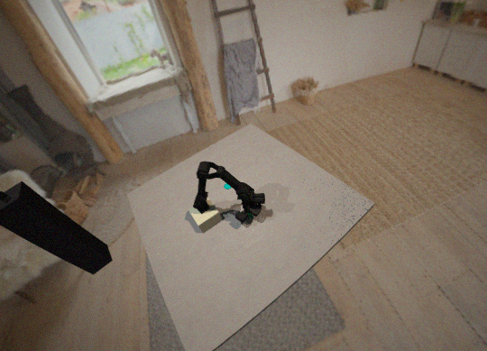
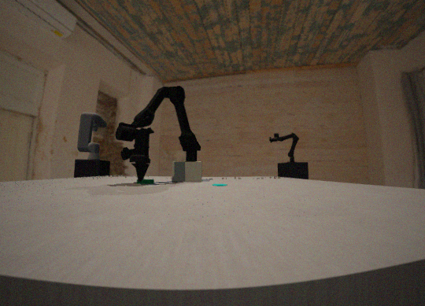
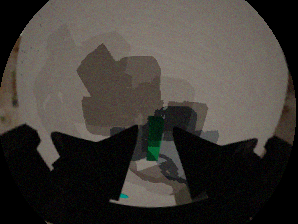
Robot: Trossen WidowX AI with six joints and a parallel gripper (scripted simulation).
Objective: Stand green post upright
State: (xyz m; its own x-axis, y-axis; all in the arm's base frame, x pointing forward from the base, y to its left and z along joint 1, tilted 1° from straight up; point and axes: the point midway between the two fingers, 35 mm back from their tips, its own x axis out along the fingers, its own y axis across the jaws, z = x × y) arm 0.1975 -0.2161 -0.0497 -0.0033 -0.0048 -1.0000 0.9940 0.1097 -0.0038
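Right now my gripper tip is 6 cm short of the cyan circle, 31 cm to the right of it and 1 cm above it. Round my gripper tip: green post (2 cm to the left).
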